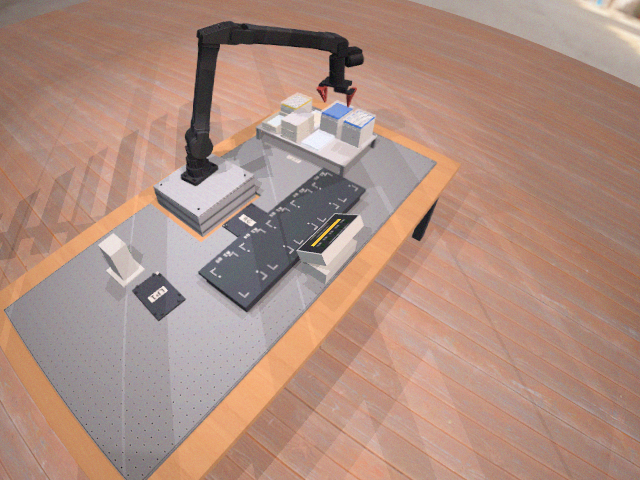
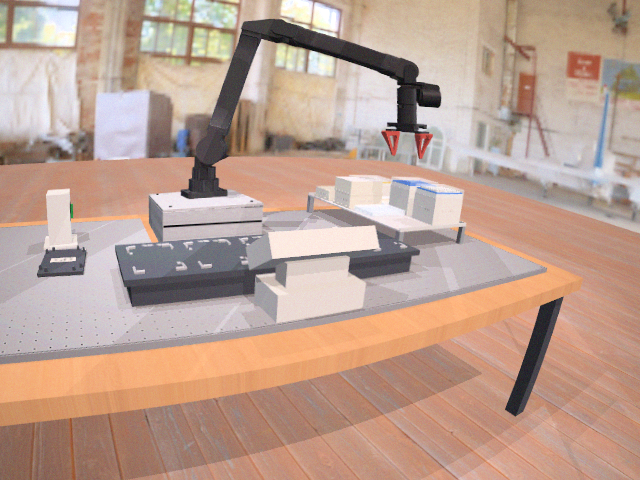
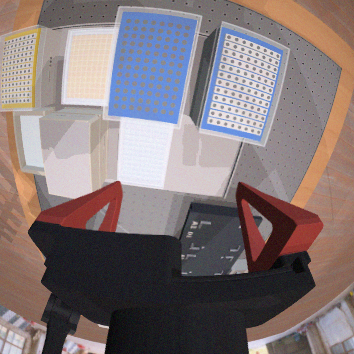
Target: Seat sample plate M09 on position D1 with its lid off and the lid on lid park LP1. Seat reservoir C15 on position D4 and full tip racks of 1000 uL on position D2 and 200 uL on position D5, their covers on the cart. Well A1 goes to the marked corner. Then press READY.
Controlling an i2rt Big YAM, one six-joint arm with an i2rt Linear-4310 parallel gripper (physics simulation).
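Note:
My gripper [image 1: 336, 103] [image 2: 407, 156] [image 3: 178, 187] is open and empty, above the cart [image 1: 341, 156] [image 2: 413, 222] [image 3: 215, 175]. On the cart stand a blue rack with white tip tops [image 1: 359, 121] [image 2: 439, 204] [image 3: 245, 85], a blue rack with dark holes [image 1: 337, 111] [image 2: 403, 193] [image 3: 152, 67], a yellow-edged rack [image 1: 296, 102] [image 3: 20, 70], a plate with pale yellow wells [image 3: 87, 67], a flat white gridded plate [image 1: 317, 139] [image 3: 145, 152], a low trough [image 3: 32, 150] and a taller beige box [image 1: 297, 126] [image 2: 356, 191] [image 3: 70, 155]. The M09 and C15 labels cannot be read. The dark deck [image 1: 237, 268] [image 2: 155, 263] bears corner marks. Lid park LP1 [image 1: 158, 295] [image 2: 62, 260] is empty.
A beige console [image 1: 330, 240] [image 2: 320, 242] with a tilted screen stands at the deck's front edge. A white post [image 1: 118, 255] [image 2: 58, 217] with a green part stands beside LP1. A small dark labelled pad [image 1: 237, 224] lies between the arm's base [image 1: 206, 191] and the deck.

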